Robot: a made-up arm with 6 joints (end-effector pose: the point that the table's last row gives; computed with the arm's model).
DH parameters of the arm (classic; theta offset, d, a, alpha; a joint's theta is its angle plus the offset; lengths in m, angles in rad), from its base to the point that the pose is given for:
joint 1: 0 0.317 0 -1.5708
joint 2: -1.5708 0 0.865 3.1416
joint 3: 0 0 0 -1.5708
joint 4: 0 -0.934 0 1.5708
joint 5: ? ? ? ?
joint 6: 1.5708 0 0 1.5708
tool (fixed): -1.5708 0 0 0
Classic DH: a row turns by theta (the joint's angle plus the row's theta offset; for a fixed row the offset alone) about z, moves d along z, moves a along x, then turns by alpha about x.
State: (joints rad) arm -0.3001 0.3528 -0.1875 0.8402 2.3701 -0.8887
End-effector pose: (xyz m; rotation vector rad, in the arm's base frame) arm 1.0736 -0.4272 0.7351 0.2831 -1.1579 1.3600
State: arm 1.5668 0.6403 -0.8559 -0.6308 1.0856 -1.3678
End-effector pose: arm 0.1119 0.5060 0.0733 1.0835 0.9603 0.4868
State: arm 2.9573 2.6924 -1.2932 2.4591 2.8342 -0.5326
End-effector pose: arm 0.2845 -0.1604 0.1788 -0.0590 2.5511 0.0133
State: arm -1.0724 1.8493 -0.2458 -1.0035 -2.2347 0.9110
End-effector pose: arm 0.0624 -0.2675 -0.6719 -2.7375 -0.6761 -1.2977
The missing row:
joint 5: 0 0.136 0 -1.5708
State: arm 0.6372 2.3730 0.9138 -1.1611 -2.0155 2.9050
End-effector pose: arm 0.4995 0.3023 -1.2469 0.5703 0.0360 2.6372
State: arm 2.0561 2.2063 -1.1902 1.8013 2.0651 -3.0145
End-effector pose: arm 0.0850 -0.2277 -0.0891 0.0396 -1.9274 2.3692
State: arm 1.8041 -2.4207 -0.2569 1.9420 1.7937 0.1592
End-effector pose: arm 0.2290 -1.1770 0.3709 0.2922 2.8823 1.0660
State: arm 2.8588 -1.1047 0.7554 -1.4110 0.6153 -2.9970
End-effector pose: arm 0.8804 -0.2333 1.6392 0.6018 -0.7040 0.8497
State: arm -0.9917 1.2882 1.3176 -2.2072 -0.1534 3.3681
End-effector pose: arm 1.0349 -1.4351 0.4763 -1.1429 0.4085 -0.8329
